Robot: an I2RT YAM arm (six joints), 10 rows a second.
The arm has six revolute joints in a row. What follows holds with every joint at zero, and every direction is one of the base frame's.
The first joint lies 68 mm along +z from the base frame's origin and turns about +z.
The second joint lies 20 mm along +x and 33.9 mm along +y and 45.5 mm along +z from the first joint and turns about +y.
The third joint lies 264 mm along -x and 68.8 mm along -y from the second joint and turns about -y.
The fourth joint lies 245 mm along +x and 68.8 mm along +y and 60 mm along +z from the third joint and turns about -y.
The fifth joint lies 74 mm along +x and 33.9 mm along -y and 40.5 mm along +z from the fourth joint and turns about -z.
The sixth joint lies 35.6 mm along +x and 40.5 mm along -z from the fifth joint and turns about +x.
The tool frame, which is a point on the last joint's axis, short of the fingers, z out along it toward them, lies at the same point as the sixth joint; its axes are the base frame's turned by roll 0, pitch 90 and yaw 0 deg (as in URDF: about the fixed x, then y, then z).
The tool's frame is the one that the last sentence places.
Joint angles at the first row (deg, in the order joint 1, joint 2, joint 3, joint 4, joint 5, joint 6):
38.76, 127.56, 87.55, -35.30, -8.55, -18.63
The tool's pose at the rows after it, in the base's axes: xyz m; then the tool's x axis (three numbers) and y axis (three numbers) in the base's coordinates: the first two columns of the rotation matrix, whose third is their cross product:
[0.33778 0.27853 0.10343 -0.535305 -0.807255 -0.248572 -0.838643 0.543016 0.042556]
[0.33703 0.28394 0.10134 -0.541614 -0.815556 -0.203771 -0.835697 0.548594 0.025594]
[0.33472 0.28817 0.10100 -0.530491 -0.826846 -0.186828 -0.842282 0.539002 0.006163]
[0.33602 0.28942 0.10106 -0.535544 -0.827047 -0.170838 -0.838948 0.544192 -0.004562]
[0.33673 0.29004 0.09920 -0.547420 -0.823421 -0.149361 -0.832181 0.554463 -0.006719]
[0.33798 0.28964 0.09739 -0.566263 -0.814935 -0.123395 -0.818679 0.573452 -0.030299]
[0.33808 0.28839 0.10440 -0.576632 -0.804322 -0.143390 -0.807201 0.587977 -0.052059]
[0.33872 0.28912 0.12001 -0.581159 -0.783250 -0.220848 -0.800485 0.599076 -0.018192]
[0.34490 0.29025 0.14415 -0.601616 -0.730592 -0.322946 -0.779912 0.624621 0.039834]
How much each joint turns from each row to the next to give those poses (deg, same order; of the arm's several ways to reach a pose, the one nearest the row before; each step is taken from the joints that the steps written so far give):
0.21, 1.32, 1.96, -2.31, 1.86, 1.59
0.76, 1.51, 2.34, -3.00, 1.90, 0.66
0.72, 0.45, 0.77, -0.96, 1.34, -0.21
0.09, 0.62, 1.16, -1.25, 0.92, 0.28
0.04, 0.78, 1.01, -1.36, 0.57, 0.68
0.01, 0.71, 0.89, -1.25, 1.87, 1.13
-0.05, -1.32, -0.70, 0.80, 1.06, 0.82
-0.20, -2.59, -1.00, 2.37, -2.79, 0.91
-0.72, -2.60, 0.76, 2.06, -4.06, 2.40

